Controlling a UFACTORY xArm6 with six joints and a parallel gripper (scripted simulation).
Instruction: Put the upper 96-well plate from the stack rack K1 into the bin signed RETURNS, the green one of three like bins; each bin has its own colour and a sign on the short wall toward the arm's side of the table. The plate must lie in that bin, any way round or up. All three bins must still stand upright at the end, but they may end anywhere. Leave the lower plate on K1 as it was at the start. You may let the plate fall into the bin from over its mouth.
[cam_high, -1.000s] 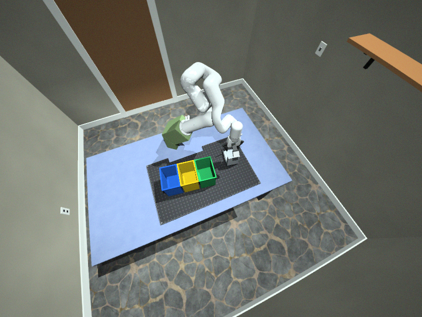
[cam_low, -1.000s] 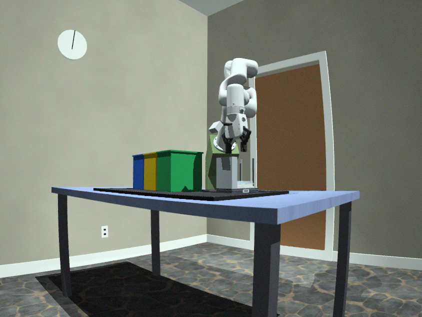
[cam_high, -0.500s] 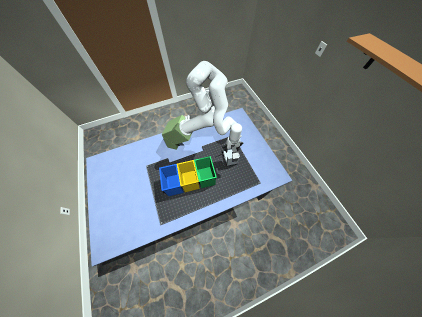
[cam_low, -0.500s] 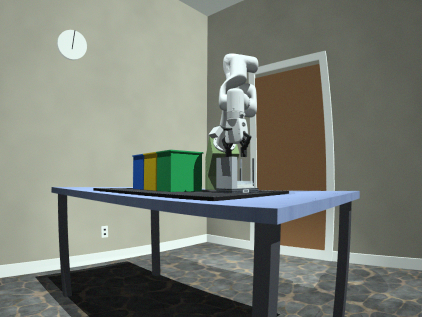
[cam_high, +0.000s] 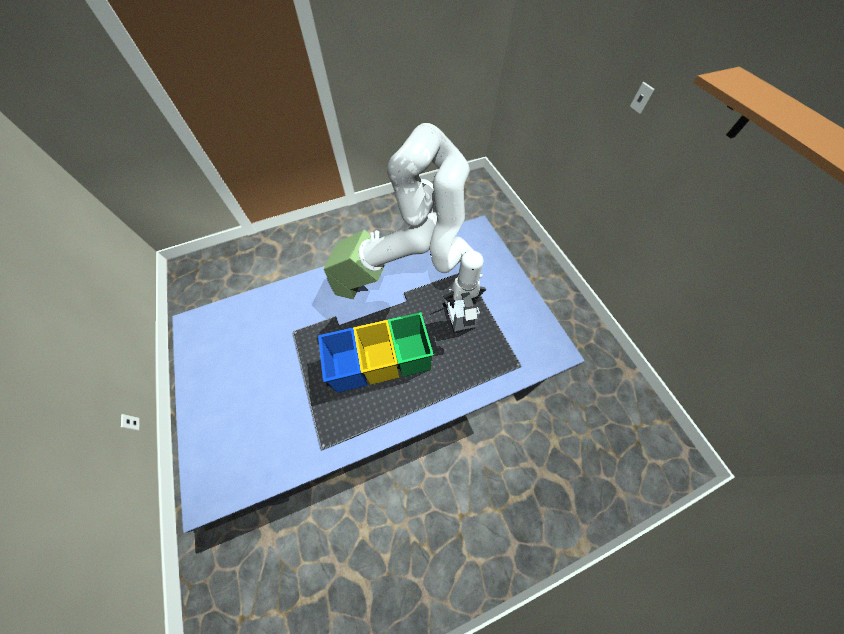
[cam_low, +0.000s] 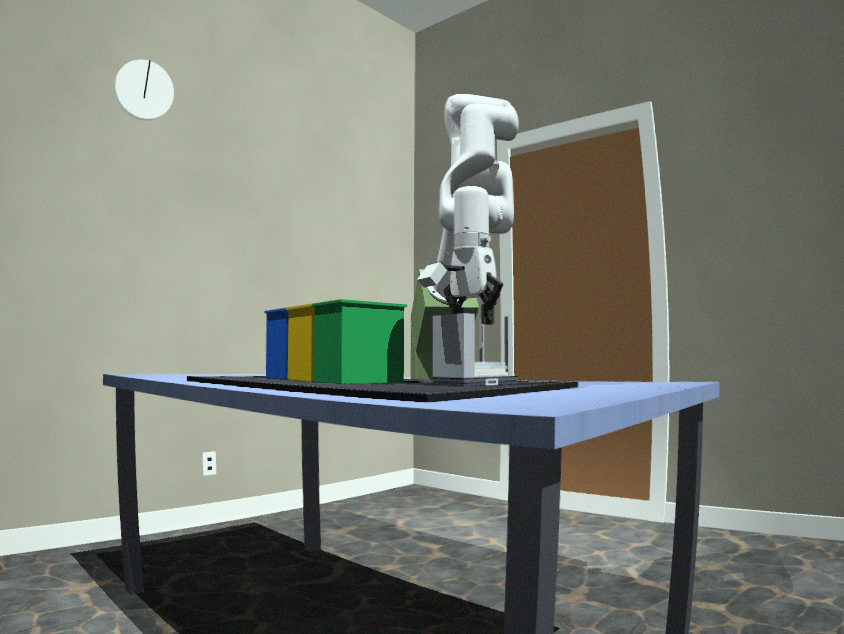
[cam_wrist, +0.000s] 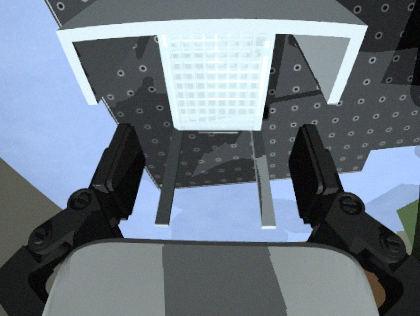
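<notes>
Now: hand 10 cm above the 96-well plate. The rest, counted from my hand: blue bin (20 cm ahead, 49 cm to the right, 5 cm below); yellow bin (18 cm ahead, 36 cm to the right, 5 cm below); green bin (16 cm ahead, 22 cm to the right, 5 cm below).
</notes>
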